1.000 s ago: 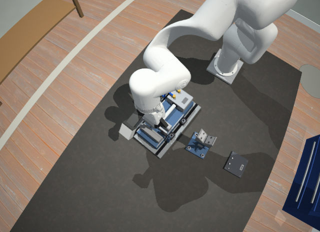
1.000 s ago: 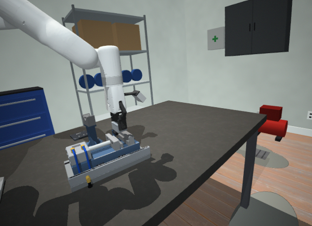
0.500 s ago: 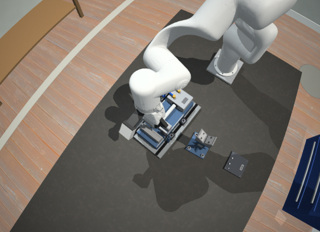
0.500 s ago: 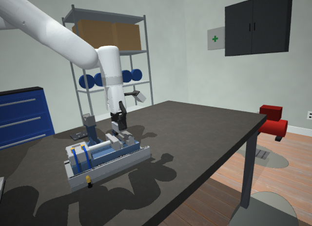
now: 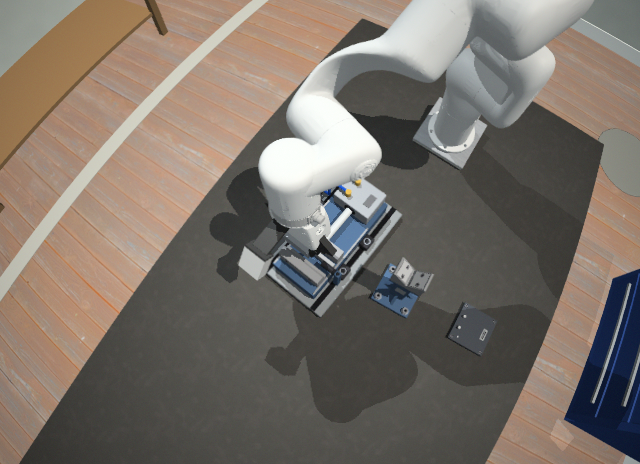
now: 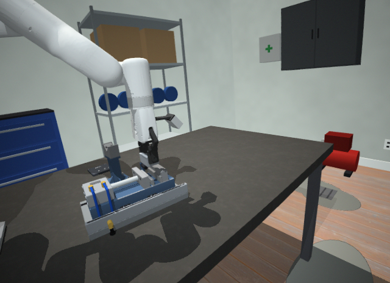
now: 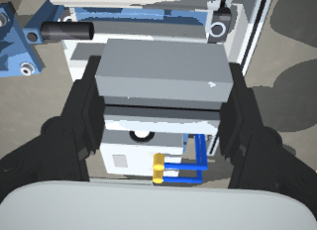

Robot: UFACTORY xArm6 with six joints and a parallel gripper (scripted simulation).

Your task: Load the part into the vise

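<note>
Now: hand 70 mm above the fixed jaw, 40 mm short of it and 10 mm to the right of it. The rest, counted from my hand: moving jaw: 70 mm below, 30 mm to the left, 30 mm behind; part: right at my hand; work stop: 60 mm to the left, 60 mm below, 20 mm ahead.
</note>
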